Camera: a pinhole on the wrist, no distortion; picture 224 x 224 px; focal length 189.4 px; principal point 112.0 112.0 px. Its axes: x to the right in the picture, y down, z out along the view. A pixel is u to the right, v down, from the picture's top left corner.
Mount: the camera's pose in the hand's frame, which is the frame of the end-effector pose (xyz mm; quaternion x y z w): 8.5 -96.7 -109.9 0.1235 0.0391 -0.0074 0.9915
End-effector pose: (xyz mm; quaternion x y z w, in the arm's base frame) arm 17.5 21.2 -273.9 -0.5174 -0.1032 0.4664 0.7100
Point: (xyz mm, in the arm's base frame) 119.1 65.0 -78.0
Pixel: 114 33
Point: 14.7 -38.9 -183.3
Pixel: outside the picture
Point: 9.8 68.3 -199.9
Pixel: 94 209
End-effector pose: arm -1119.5 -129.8 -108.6 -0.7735 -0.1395 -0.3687 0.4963
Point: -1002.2 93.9 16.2
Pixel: 170 147
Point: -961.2 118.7 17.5
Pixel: 176 154
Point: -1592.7 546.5 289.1
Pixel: outside the picture
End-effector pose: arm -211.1 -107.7 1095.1 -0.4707 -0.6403 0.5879 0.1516
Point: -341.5 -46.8 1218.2
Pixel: 173 64
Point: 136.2 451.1 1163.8
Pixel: behind the camera
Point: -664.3 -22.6 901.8
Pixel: outside the picture
